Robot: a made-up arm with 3 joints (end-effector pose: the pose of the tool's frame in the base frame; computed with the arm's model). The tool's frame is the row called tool. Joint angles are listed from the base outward.
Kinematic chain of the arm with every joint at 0, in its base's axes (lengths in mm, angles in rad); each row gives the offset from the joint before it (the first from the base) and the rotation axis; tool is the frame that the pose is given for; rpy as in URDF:
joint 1: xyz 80 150 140 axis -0.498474 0.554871 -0.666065
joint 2: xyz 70 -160 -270 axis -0.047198 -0.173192 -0.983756
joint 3: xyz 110 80 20 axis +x
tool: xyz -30 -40 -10 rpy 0 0 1.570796
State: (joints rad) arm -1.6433 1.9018 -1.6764
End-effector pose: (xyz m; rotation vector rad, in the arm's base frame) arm 0.3655 0.2894 0.1414 0.0613 0.5524 0.9924
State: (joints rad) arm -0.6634 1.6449 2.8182
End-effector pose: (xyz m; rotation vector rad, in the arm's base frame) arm 0.4047 0.0947 -0.0332 -0.4900 2.8876 0.1358
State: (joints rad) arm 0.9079 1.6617 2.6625
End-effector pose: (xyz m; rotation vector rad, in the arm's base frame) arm -0.0205 -0.1982 0.0366 -0.8941 -2.0067 0.6849
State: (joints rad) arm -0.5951 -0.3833 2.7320
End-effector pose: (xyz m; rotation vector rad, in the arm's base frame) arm 0.2411 0.2551 -0.0603 -2.5944 1.1897 -0.6209
